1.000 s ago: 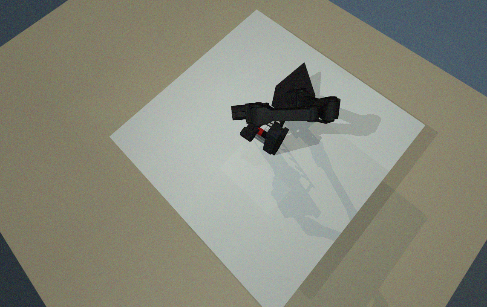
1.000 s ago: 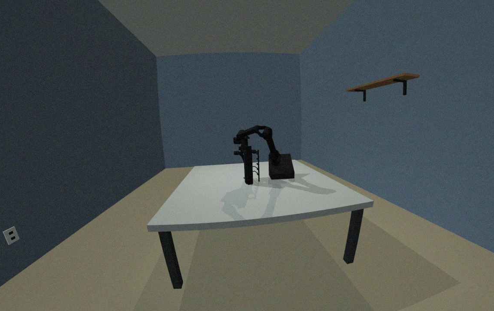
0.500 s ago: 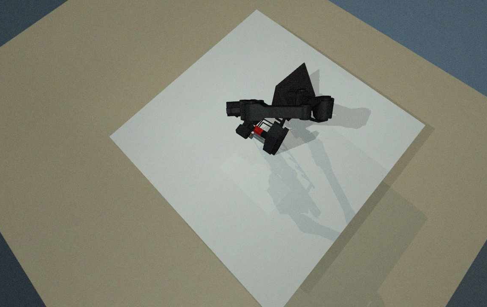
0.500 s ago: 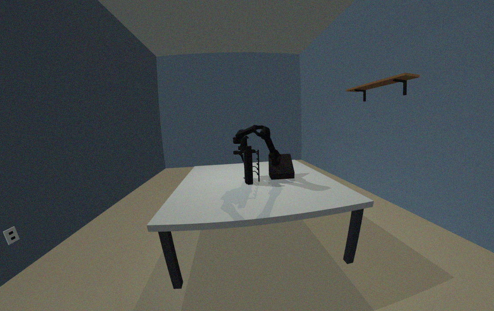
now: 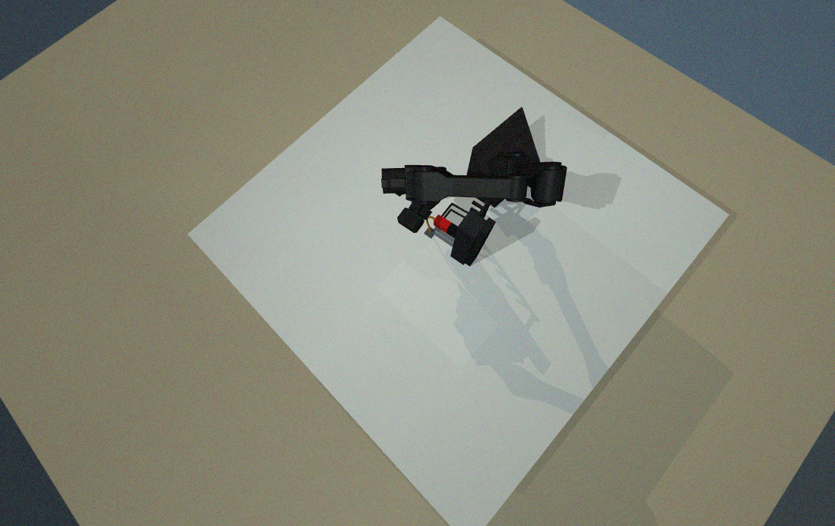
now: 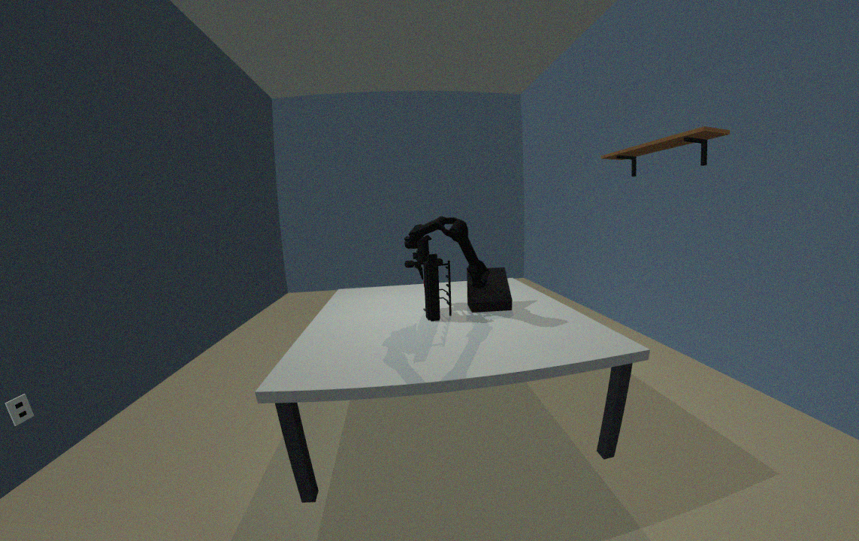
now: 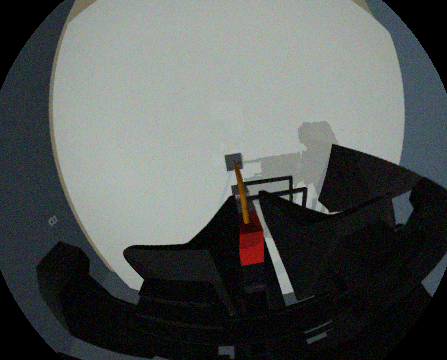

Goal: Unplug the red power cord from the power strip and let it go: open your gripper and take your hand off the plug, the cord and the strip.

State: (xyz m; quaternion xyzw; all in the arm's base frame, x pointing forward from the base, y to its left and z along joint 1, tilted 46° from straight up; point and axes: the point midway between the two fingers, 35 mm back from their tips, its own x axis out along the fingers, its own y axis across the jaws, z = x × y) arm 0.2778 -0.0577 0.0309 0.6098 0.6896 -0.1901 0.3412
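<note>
Right now the red plug is 20 mm behind my gripper tip and 70 mm to the left of it. Also, from my gripper tip: dark upright column: 40 mm behind, 170 mm to the left, 10 mm below.
</note>
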